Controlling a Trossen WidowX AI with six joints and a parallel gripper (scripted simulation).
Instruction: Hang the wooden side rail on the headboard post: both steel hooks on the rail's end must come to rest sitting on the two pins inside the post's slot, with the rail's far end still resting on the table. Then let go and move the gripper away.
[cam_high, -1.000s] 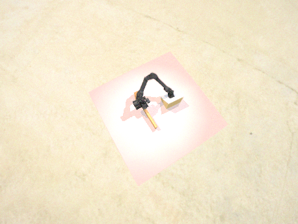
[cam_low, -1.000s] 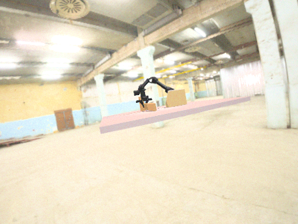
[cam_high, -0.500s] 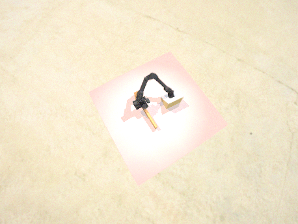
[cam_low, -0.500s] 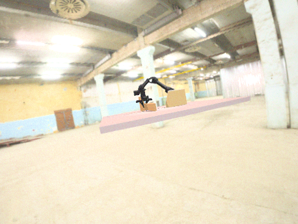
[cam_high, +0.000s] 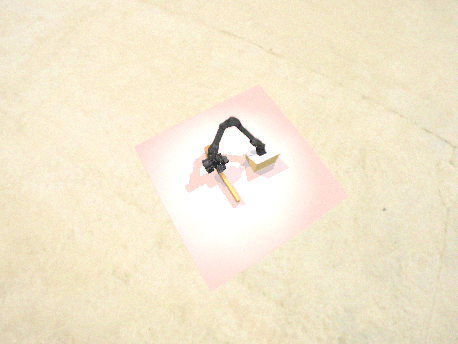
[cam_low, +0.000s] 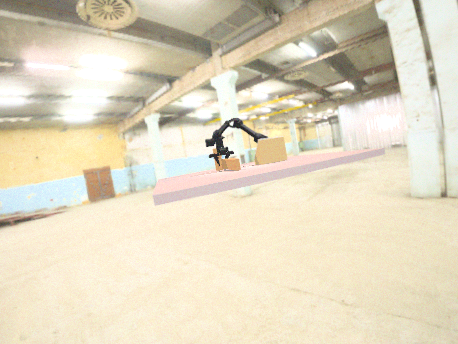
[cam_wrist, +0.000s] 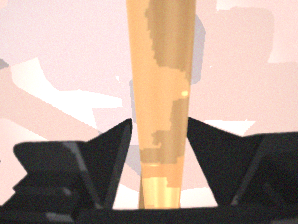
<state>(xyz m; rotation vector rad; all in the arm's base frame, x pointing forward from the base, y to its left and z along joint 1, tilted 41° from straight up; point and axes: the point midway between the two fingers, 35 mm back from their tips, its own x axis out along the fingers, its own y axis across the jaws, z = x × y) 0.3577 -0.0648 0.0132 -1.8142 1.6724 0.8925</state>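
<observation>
Right now the headboard post is 120 mm to the right of my gripper tip, 50 mm above it and 10 mm ahead of it.
</observation>
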